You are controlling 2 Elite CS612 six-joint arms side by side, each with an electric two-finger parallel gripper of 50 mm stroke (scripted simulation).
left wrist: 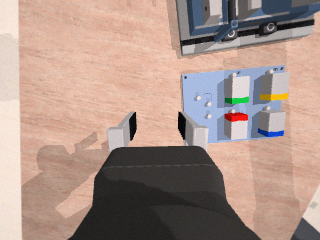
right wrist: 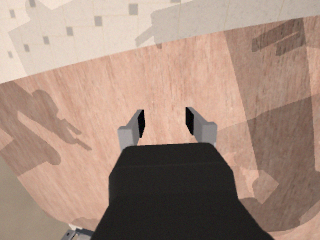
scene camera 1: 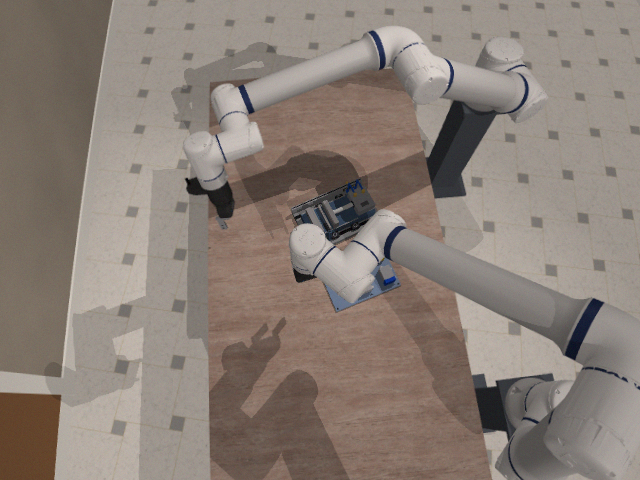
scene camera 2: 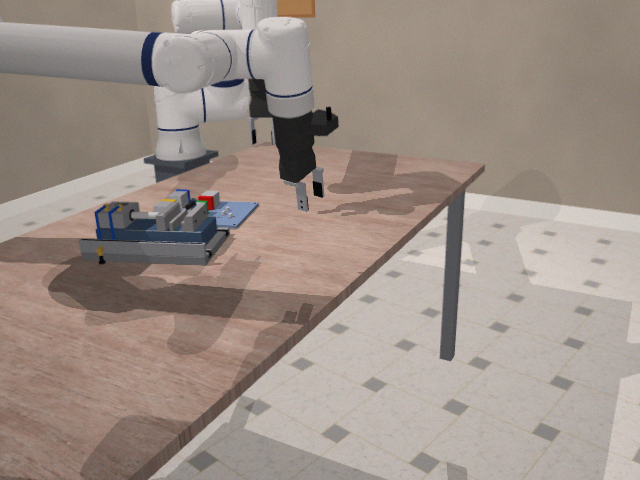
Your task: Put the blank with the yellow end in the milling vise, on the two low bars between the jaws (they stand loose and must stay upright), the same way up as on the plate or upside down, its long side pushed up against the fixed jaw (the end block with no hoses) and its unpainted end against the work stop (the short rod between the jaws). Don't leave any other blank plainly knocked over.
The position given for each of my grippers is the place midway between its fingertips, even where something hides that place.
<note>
In view: my left gripper [scene camera 2: 264, 143], my right gripper [scene camera 2: 311, 202], a yellow-ended blank [left wrist: 275, 86] and a blue plate [scene camera 2: 241, 210].
My left gripper is seen too in the left wrist view [left wrist: 157, 120]. My right gripper also shows in the right wrist view [right wrist: 164, 116]. The right wrist view does not show the yellow-ended blank, which is hidden by my right gripper.
</note>
